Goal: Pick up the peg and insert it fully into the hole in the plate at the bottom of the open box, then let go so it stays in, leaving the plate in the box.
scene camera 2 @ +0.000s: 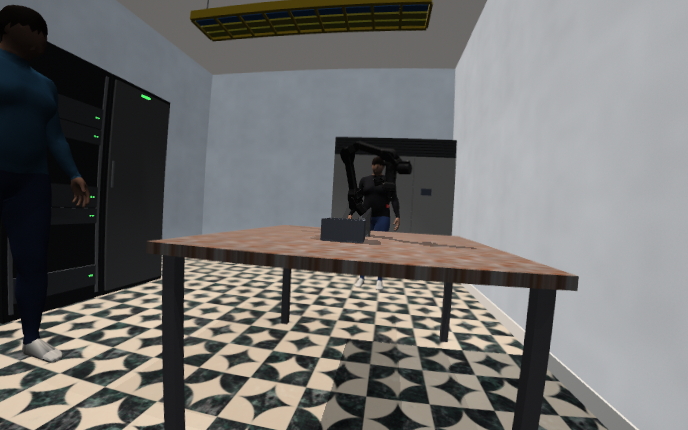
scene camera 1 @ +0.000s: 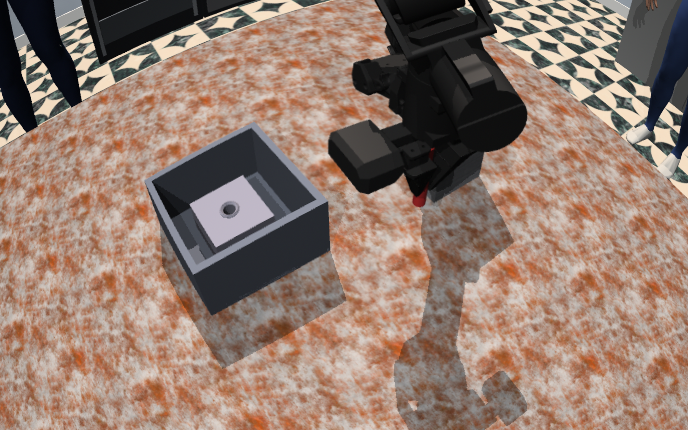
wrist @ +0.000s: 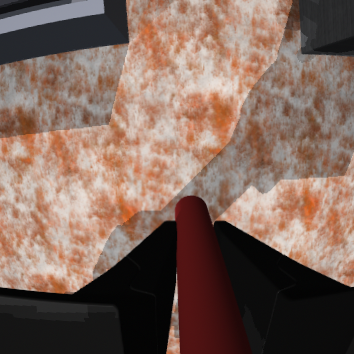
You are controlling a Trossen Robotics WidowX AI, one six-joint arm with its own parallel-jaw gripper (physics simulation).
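Places are measured from the arm's base along level axes (x back, y right, z up), in millimetres.
Pixels of known places: gripper, fingertip midpoint: (scene camera 2: pixel 387 204) (scene camera 1: pixel 421 190) (wrist: pixel 194 231); arm's base, origin of the base link: (scene camera 2: pixel 364 213).
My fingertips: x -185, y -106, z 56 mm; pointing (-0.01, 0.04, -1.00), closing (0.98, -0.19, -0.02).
Ahead of a thing's pixels: the offset from my fingertips to its top centre. "pt": to the spot under its first point. Level surfaces: height alone.
The red peg @(dz +62, dx +0, dy +0 mm) (scene camera 1: pixel 419 199) (scene camera 2: pixel 387 206) (wrist: pixel 202 280) is held between the fingertips, above the table; its lower end sticks out below them. My gripper (scene camera 1: pixel 424 186) (wrist: pixel 194 231) is shut on the peg, to the right of the open box in scene camera 1. The open dark grey box @(dz -85, dx -117, dy +214 mm) (scene camera 1: pixel 271 268) (scene camera 2: pixel 342 230) (wrist: pixel 65 37) stands on the table. The pale square plate @(dz -122, dx -117, dy +214 mm) (scene camera 1: pixel 218 229) lies at the bottom of the box, with its round hole @(pt dz -135, dx -114, dy +222 mm) (scene camera 1: pixel 229 209) facing up and empty. The upper part of the peg is hidden by the gripper in scene camera 1.
A dark grey block (scene camera 1: pixel 458 178) (wrist: pixel 327 25) stands partly hidden behind the gripper. The box's raised walls (scene camera 1: pixel 290 164) surround the plate. The mottled orange and white table @(dz -183 mm) (scene camera 1: pixel 375 304) (scene camera 2: pixel 431 261) bears shadows of the arm and box.
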